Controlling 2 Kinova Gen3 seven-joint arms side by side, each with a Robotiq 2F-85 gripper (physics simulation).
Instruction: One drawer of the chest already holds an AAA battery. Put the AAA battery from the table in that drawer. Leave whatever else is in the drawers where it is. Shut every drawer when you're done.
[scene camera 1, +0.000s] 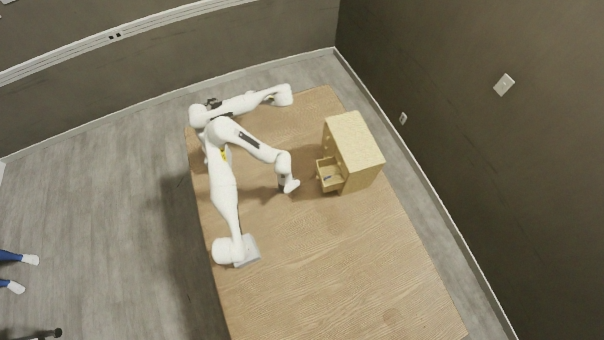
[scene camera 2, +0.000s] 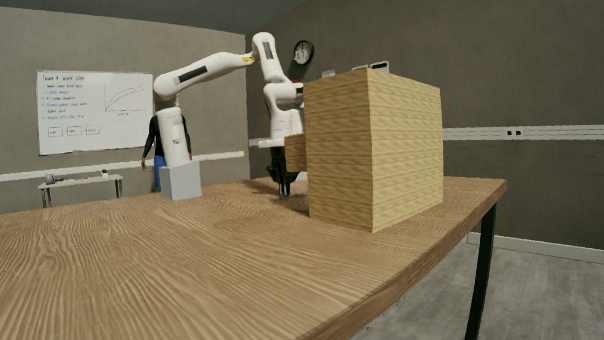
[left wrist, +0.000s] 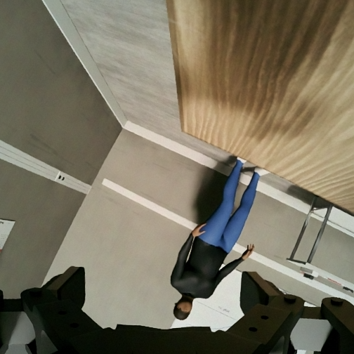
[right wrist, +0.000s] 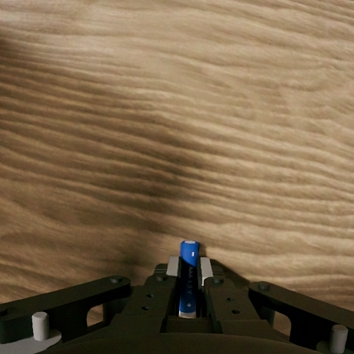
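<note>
A blue AAA battery (right wrist: 189, 250) is between the fingers of my right gripper (right wrist: 188, 272) (scene camera 2: 284, 192), which is shut on it low at the table top; whether it touches the table cannot be told. The wooden chest (scene camera 1: 357, 137) (scene camera 2: 340, 150) stands to the right of this gripper in scene camera 1. One drawer (scene camera 1: 331, 188) (scene camera 2: 295, 152) is pulled out, and a small blue battery (scene camera 1: 327, 177) lies inside it. My left gripper (left wrist: 162, 287) is open and empty, away from the chest, pointing across the table's edge. In scene camera 2 the chest hides the drawer's inside.
The wooden table (scene camera 1: 300, 260) (scene camera 2: 175, 280) carries the chest near its far-right edge in scene camera 1. A grey mounting block (scene camera 1: 251, 250) (scene camera 2: 181, 181) stands under the right arm's base. A person (left wrist: 215, 240) stands beyond the table in the left wrist view.
</note>
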